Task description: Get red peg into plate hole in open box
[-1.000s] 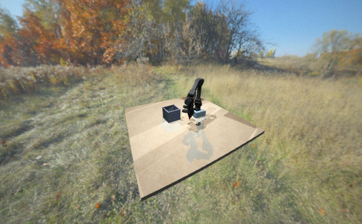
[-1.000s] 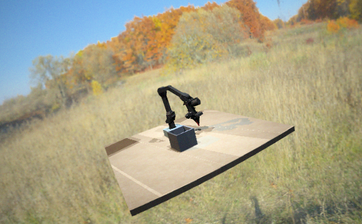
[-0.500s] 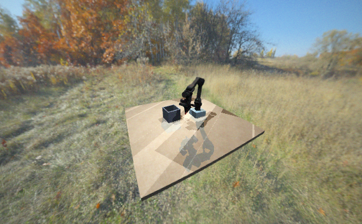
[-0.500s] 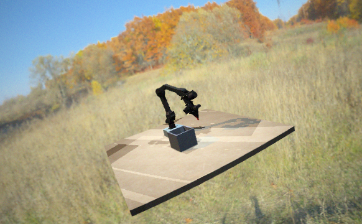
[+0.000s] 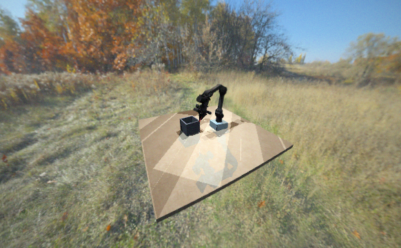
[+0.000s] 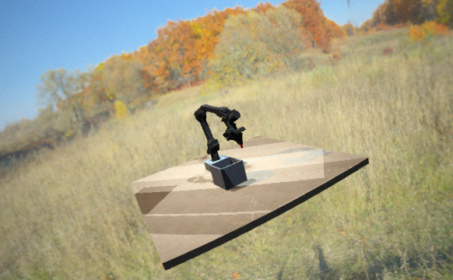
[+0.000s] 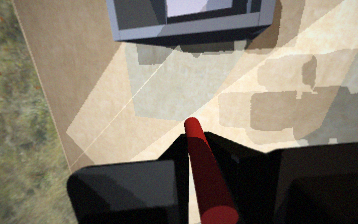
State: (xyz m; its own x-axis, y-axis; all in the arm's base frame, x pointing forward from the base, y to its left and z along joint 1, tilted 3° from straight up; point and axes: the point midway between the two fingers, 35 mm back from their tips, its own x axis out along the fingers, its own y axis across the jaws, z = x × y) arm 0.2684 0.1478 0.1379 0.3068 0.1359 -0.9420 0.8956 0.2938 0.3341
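My gripper tip is 150 mm to the left of the pale plate, 150 mm above it and 70 mm short of it. The rest, counted from my gripper tip: red peg 20 mm above, 10 mm to the right, 10 mm behind.
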